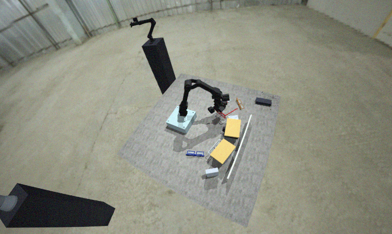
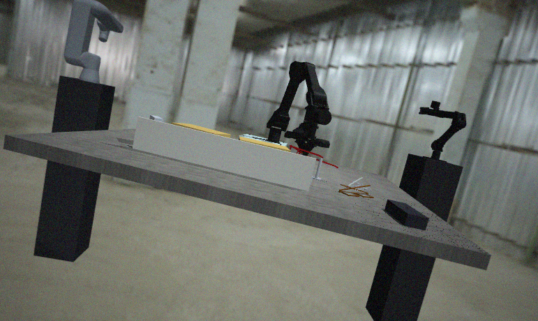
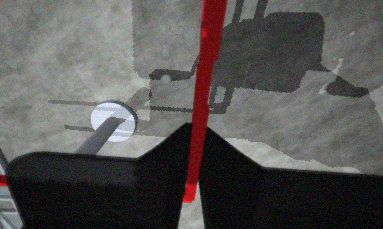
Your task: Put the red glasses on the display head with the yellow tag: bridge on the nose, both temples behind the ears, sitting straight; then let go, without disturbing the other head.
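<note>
My gripper tip is 70 mm to the right of the white peg, 40 mm above it and 30 mm short of it. From my gripper tip the other things lie so: long white wall: 310 mm to the right, 250 mm ahead; dark box: 440 mm ahead, 240 mm to the left, 40 mm below.
</note>
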